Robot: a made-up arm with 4 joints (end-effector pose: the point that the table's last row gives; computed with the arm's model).
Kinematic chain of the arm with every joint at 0, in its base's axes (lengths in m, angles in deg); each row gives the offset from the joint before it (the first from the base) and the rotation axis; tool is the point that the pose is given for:
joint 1: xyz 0 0 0.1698 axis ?
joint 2: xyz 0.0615 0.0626 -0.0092 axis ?
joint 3: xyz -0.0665 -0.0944 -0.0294 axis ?
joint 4: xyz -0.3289 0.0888 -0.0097 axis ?
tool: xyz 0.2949 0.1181 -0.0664
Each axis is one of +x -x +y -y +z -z.
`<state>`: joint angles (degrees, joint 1 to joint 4).
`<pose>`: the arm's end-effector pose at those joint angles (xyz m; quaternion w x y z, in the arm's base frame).
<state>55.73 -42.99 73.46 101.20</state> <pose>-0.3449 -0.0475 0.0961 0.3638 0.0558 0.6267 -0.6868</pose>
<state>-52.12 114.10 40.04 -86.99</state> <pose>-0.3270 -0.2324 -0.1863 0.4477 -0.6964 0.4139 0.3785</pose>
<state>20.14 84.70 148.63 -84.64</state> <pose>0.4120 0.2140 -0.1137 0.5151 0.4525 0.5785 -0.4419</pose>
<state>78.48 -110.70 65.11 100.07</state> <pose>-0.0293 0.1830 -0.1986 0.4487 0.6238 0.4304 -0.4736</pose>
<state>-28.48 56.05 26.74 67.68</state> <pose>-0.0673 -0.1599 0.3270 0.7726 -0.4573 -0.2038 -0.3904</pose>
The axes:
joint 1: -z
joint 2: -x
joint 3: +y
joint 4: -z

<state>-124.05 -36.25 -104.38 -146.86</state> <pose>-0.5264 -0.0808 -0.3146 0.2428 -0.0385 0.7737 -0.5839</pose>
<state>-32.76 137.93 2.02 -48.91</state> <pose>-0.0751 -0.3114 0.0358 0.2823 -0.9231 0.1374 0.2222</pose>
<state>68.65 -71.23 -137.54 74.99</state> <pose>0.0933 -0.1230 -0.1069 0.4239 -0.2525 0.7450 0.4490</pose>
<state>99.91 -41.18 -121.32 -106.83</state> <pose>0.4695 -0.4212 -0.0112 0.4764 -0.8338 0.0211 -0.2783</pose>
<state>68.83 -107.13 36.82 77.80</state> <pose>0.0700 0.2111 -0.0964 0.4052 0.7464 0.2467 -0.4668</pose>
